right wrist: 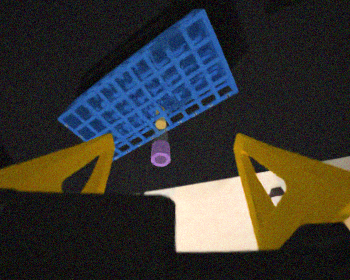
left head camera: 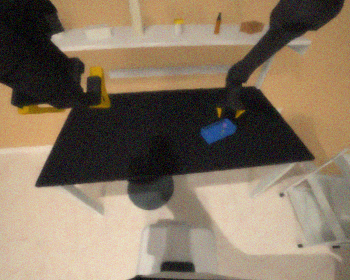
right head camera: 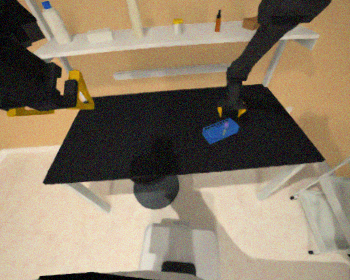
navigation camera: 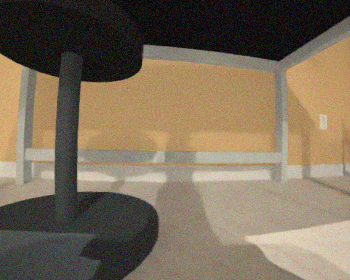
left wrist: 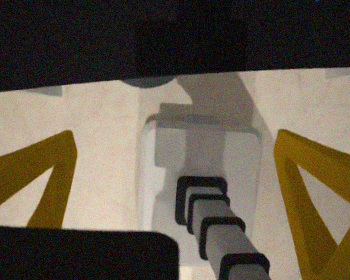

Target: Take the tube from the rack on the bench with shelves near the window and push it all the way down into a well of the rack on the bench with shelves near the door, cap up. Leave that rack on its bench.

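Places are measured from the left arm's base along level axes (x ahead, y left, z up), in centimetres.
Pixels of known places: left gripper, fingertip midpoint: [left head camera: 86, 106] [right head camera: 73, 108] [left wrist: 175, 141]; right gripper, fingertip midpoint: [right wrist: 174, 140] [left head camera: 227, 117] [right head camera: 229, 116].
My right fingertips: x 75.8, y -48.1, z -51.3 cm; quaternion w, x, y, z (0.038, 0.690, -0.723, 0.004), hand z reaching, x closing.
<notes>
Ahead of a thing's pixels: the offset from my right fingertips to its top centre. "*": to the spot under its first point. Level surfaces: height alone.
A blue rack @[dx -0.7, dy +3.0, dz -7.7 cm] [left head camera: 212, 134] [right head camera: 215, 134] [right wrist: 125, 82] with a grid of wells lies on the black bench top @[dz -13.4 cm] [left head camera: 125, 145] [right head camera: 120, 145]. A tube with a purple cap @[dx -3.5, dy +1.4, dz -1.5 cm] [left head camera: 224, 126] [right head camera: 226, 125] [right wrist: 160, 152] stands in a well near one long side of it, cap up; a yellowish part shows behind the cap in the right wrist view. My right gripper [left head camera: 230, 114] [right head camera: 232, 113] [right wrist: 174, 140] is open and empty, above the bench just behind the rack; the cap shows between its fingers' lines, untouched. My left gripper [left wrist: 175, 141] is open and empty, at the left of the bench in the head views. A second rack does not show.
A white shelf @[* dx +18.5, dy +42.7, dz +32.3 cm] [left head camera: 150, 40] [right head camera: 155, 44] behind the bench holds a yellow-capped jar @[* dx +28.6, dy +29.2, dz +35.9 cm] [left head camera: 178, 26] [right head camera: 177, 26], an orange bottle @[* dx +31.2, dy +8.8, dz +36.7 cm] [left head camera: 217, 24] [right head camera: 218, 22] and other items. A dark round stool [left head camera: 150, 194] [right head camera: 156, 192] [navigation camera: 67, 135] stands at the front edge. A pale folding frame [left head camera: 320, 200] stands at the right.
</notes>
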